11 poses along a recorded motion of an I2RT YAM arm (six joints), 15 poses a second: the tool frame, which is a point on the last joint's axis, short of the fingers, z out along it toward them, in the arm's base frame.
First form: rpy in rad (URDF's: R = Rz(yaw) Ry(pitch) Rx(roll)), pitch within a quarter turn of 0, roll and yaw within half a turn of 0; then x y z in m.
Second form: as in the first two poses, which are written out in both.
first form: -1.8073, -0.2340, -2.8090, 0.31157, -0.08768, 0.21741
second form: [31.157, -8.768, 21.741], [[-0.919, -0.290, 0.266], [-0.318, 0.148, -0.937], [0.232, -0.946, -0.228]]
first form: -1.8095, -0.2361, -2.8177, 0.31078, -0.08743, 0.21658
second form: [31.078, -8.743, 21.658], [[-0.922, -0.291, 0.257], [-0.309, 0.152, -0.939], [0.234, -0.945, -0.230]]
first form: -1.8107, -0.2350, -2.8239, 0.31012, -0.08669, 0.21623
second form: [31.012, -8.669, 21.623], [[-0.924, -0.289, 0.251], [-0.304, 0.155, -0.940], [0.233, -0.945, -0.231]]
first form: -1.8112, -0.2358, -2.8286, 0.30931, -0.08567, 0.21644
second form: [30.931, -8.567, 21.644], [[-0.925, -0.289, 0.246], [-0.299, 0.157, -0.941], [0.234, -0.944, -0.232]]
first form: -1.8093, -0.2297, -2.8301, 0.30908, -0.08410, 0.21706
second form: [30.908, -8.410, 21.706], [[-0.927, -0.283, 0.247], [-0.298, 0.157, -0.941], [0.228, -0.946, -0.230]]
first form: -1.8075, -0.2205, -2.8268, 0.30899, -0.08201, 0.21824
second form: [30.899, -8.201, 21.824], [[-0.928, -0.275, 0.252], [-0.302, 0.157, -0.940], [0.219, -0.949, -0.229]]
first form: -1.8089, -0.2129, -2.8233, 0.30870, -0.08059, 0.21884
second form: [30.870, -8.059, 21.884], [[-0.928, -0.269, 0.257], [-0.306, 0.160, -0.939], [0.211, -0.950, -0.231]]
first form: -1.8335, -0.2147, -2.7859, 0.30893, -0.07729, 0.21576
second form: [30.893, -7.729, 21.576], [[-0.916, -0.283, 0.284], [-0.340, 0.172, -0.925], [0.213, -0.944, -0.254]]
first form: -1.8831, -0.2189, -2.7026, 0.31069, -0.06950, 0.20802
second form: [31.069, -6.950, 20.802], [[-0.884, -0.318, 0.344], [-0.415, 0.190, -0.890], [0.217, -0.929, -0.300]]
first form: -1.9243, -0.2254, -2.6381, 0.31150, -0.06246, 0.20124
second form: [31.150, -6.246, 20.124], [[-0.854, -0.351, 0.385], [-0.470, 0.202, -0.859], [0.223, -0.914, -0.337]]
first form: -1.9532, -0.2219, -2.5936, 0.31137, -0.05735, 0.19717
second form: [31.137, -5.735, 19.717], [[-0.833, -0.369, 0.413], [-0.508, 0.212, -0.835], [0.220, -0.905, -0.364]]
